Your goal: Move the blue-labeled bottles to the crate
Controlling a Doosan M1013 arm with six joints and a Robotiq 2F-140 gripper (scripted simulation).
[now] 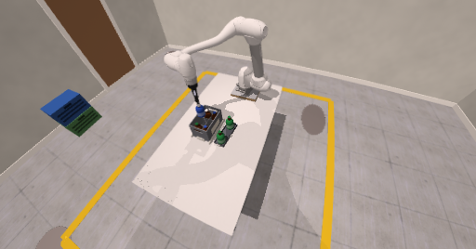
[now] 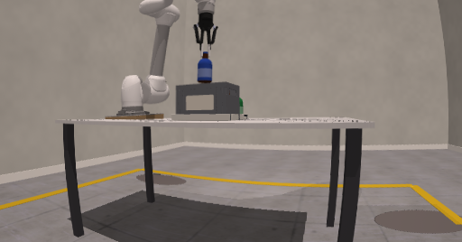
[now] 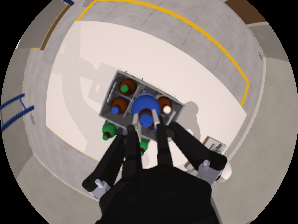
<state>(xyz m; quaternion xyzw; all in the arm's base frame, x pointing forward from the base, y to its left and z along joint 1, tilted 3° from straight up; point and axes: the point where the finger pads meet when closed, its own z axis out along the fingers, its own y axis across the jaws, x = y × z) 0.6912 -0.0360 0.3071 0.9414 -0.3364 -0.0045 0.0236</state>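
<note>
Right now the blue-labeled bottle is 90 mm below my hand. From my hand the other things lie so: grey crate (30 mm to the left, 270 mm below); then tray (40 mm behind, 220 mm to the left, 340 mm below); then green bottle (40 mm ahead, 230 mm to the left, 270 mm below).
</note>
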